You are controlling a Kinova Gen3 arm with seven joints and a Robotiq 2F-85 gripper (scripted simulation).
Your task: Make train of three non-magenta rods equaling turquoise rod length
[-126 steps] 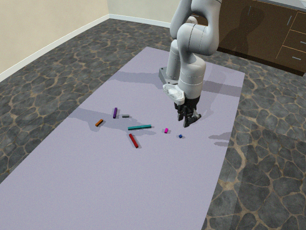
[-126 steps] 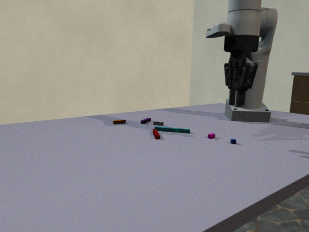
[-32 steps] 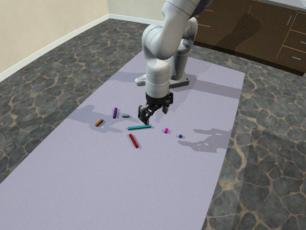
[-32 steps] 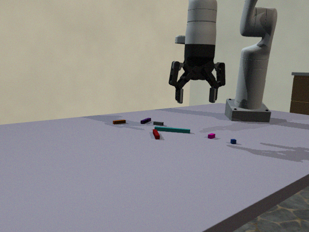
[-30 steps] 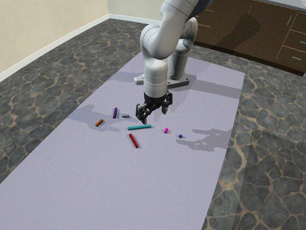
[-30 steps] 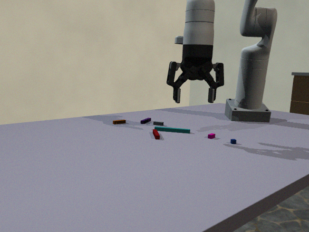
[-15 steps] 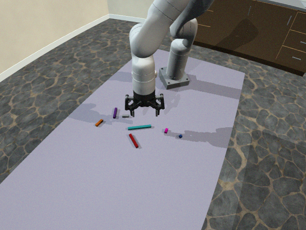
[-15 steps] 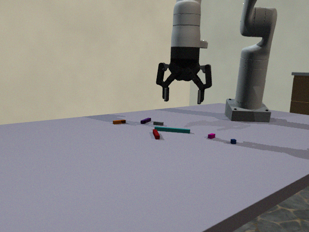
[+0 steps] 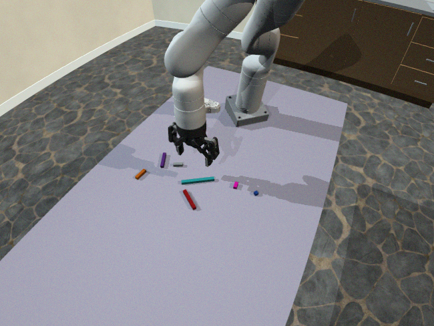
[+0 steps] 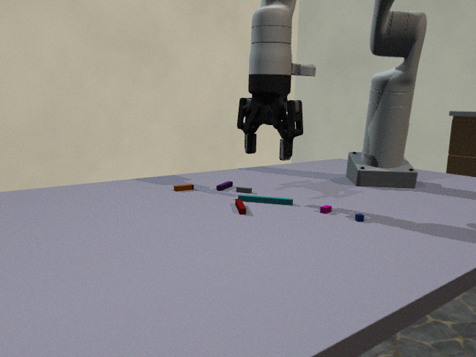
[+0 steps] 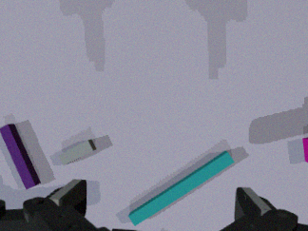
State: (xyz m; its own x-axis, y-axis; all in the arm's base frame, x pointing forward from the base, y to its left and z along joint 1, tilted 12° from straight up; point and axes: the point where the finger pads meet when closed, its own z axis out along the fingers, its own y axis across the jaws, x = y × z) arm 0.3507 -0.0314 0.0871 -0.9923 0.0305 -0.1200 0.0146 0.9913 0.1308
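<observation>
My hand is 1 cm past the grey rod, 8 cm to the left of it and 8 cm above it. From my hand the other things lie so: turquoise rod 1 cm ahead, 1 cm to the left, 8 cm below; red rod 8 cm ahead, 3 cm to the left, 8 cm below; magenta rod 2 cm behind, 12 cm to the left, 8 cm below.
</observation>
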